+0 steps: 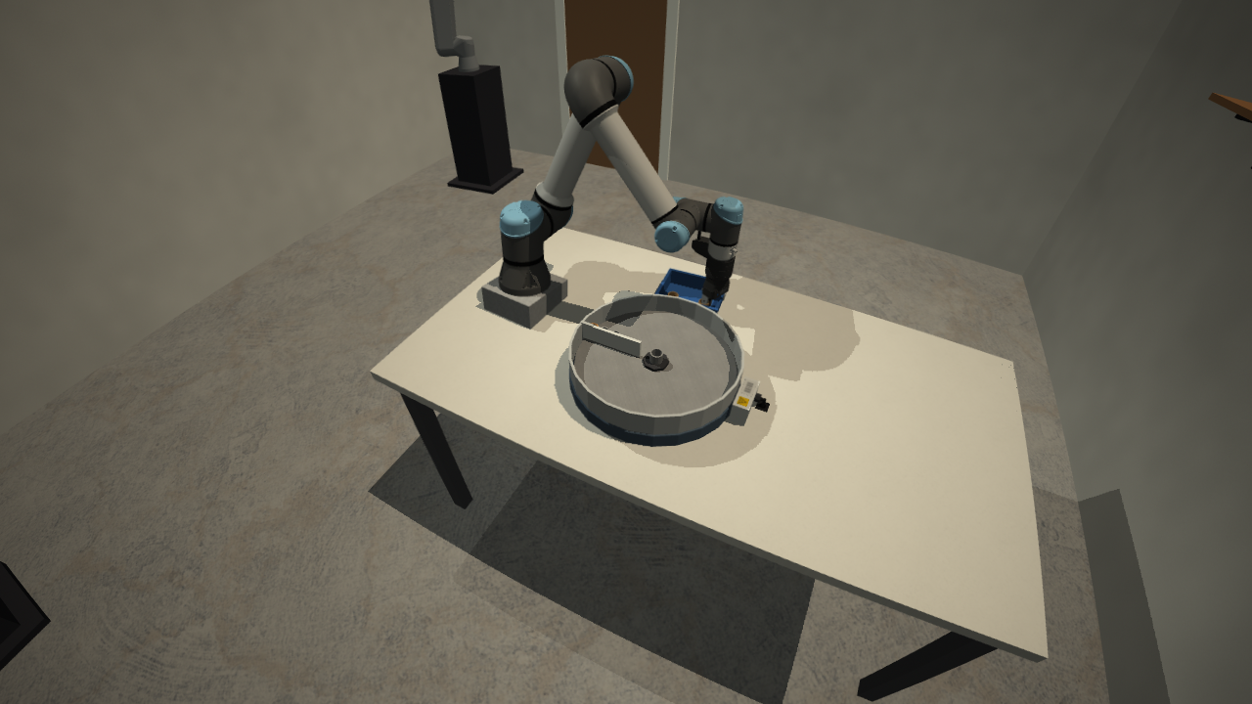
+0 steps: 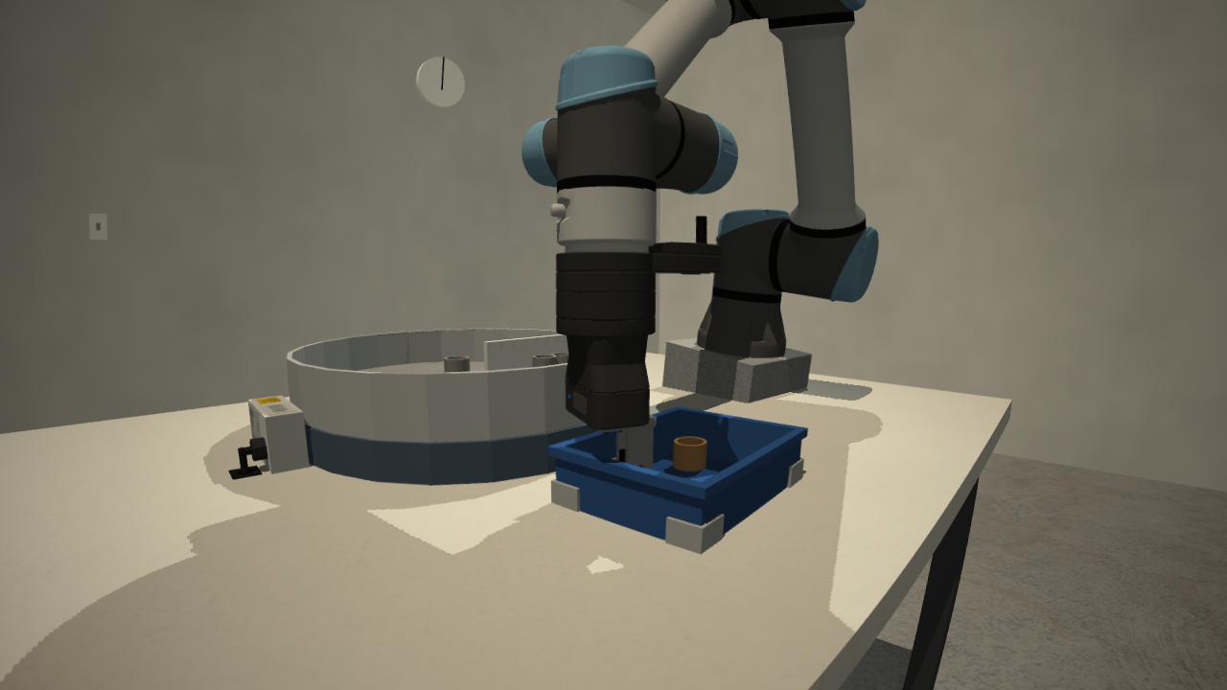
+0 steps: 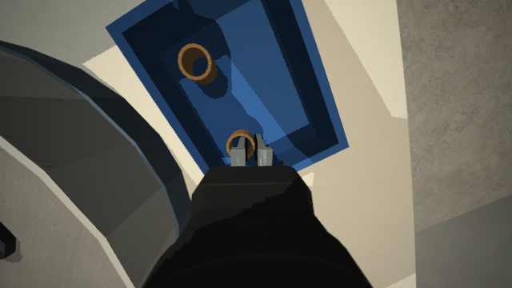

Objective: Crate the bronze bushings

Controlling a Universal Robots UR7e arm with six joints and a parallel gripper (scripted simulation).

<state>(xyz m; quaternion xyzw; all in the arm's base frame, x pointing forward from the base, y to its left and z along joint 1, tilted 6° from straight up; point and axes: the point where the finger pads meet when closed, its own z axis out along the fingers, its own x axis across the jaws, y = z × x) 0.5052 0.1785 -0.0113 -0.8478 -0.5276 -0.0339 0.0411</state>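
My gripper is now 50 mm past the blue crate, 20 mm to the right of it and 10 mm above it. Round my hand: turning table 30 mm behind, 320 mm to the right, 20 mm above.
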